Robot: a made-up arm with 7 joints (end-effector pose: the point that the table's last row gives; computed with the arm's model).
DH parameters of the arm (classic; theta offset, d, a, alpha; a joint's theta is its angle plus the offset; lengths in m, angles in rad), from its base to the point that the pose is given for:
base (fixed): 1.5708 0.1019 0 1.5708
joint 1: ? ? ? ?
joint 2: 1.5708 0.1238 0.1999 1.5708
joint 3: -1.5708 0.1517 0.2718 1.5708
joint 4: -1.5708 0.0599 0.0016 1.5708
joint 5: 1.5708 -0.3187 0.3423 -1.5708
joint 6: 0 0.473 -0.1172 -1.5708
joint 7: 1.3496 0 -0.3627 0
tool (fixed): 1.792 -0.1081 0 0
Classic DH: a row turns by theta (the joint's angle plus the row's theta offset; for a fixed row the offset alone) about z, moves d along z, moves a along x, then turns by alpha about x.
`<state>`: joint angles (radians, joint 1 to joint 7).
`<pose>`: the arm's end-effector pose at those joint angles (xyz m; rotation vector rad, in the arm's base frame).
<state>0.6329 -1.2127 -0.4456 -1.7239 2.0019 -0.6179 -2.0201</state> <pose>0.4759 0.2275 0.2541 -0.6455 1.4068 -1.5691</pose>
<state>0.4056 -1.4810 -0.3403 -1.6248 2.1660 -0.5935 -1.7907</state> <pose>0.4447 0.4011 0.1896 -0.8045 0.8856 -1.5745</pose>
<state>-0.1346 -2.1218 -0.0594 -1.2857 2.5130 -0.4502 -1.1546</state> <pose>0.2585 0.5680 -0.1965 -1.2103 -0.0759 -1.1584</pose>
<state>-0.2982 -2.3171 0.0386 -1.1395 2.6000 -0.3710 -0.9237</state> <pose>0.1834 0.5498 -0.3171 -1.3034 -0.2491 -0.9456</pose>
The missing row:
joint 1: 0 0.1027 0.0849 1.5708
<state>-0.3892 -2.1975 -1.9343 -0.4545 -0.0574 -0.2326 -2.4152</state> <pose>0.1548 -0.4106 -0.1929 1.0666 1.6169 0.0113</pose>
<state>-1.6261 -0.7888 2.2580 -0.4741 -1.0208 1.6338 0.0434</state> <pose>0.8370 0.3352 -0.9129 -0.7167 -2.2500 1.2812</pose>
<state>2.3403 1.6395 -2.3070 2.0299 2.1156 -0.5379 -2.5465</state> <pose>0.5716 0.0940 0.2028 0.2041 2.5220 -0.2348</pose>
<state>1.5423 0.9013 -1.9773 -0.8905 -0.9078 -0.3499 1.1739</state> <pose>0.2603 1.1002 0.0522 -1.0989 -1.6119 0.3079</pose>
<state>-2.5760 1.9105 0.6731 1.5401 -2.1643 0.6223 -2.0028</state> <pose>0.1280 0.4321 -0.0868 2.0190 -0.1383 1.9874</pose>
